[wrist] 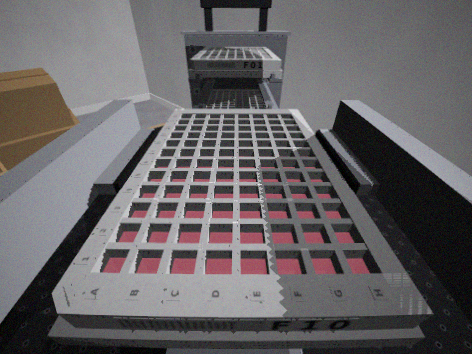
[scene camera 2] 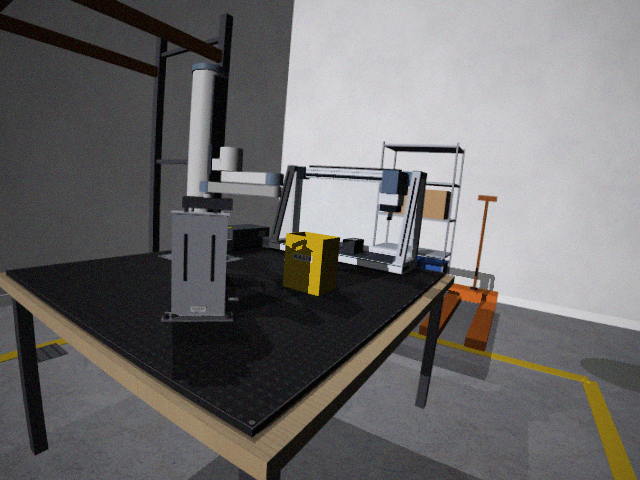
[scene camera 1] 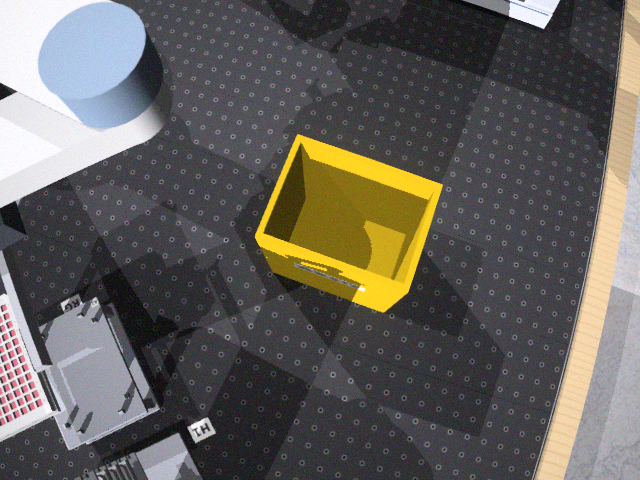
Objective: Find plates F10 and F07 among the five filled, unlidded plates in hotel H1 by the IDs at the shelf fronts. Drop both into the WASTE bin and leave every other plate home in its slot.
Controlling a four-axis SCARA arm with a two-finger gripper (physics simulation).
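Places are measured from the arm's base along level axes (x ahead, y left, z up), in centimetres.
Pixels of known places: gripper, fingertip midpoint: (wrist: 236,119).
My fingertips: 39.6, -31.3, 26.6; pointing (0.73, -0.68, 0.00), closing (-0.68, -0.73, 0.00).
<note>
Ahead of a thing's pixels: the offset from my fingertips to its top centre, as dx, dy, dz. "pt": to the spot under its first point.
My gripper (wrist: 236,119) is shut on plate F10 @[-1.7, +1.6, -0.8] (wrist: 215,295), a white plate with pink-filled wells; its ID shows on its front edge in the wrist view. In scene camera 1 the held plate (scene camera 1: 15,384) shows partly at the left edge. It is level, out in front of hotel H1 @[pt +17.3, -15.9, +2.7] (wrist: 235,34) (scene camera 1: 165,458). Plate F01 @[+12.6, -11.5, +1.2] (wrist: 230,65) sits high in the hotel. Another gridded plate @[+12.6, -11.5, -4.4] (wrist: 235,99) shows in shade below it, its ID hidden. No F07 ID is readable. The yellow WASTE bin @[+25.1, +28.7, -5.4] (scene camera 1: 361,165) (scene camera 2: 324,266) stands upright; no plate shows inside it.
A grey nest @[-1.2, +1.3, -18.4] (scene camera 1: 98,361) with upright pegs, labelled RG, stands between the held plate and the bin. The white arm (scene camera 1: 108,121) (scene camera 2: 242,188) reaches in from the left. A gantry machine (scene camera 2: 415,222) stands behind the bin. The H1 label @[pt +15.1, -0.5, -25.3] (scene camera 1: 201,429) lies beside the hotel.
</note>
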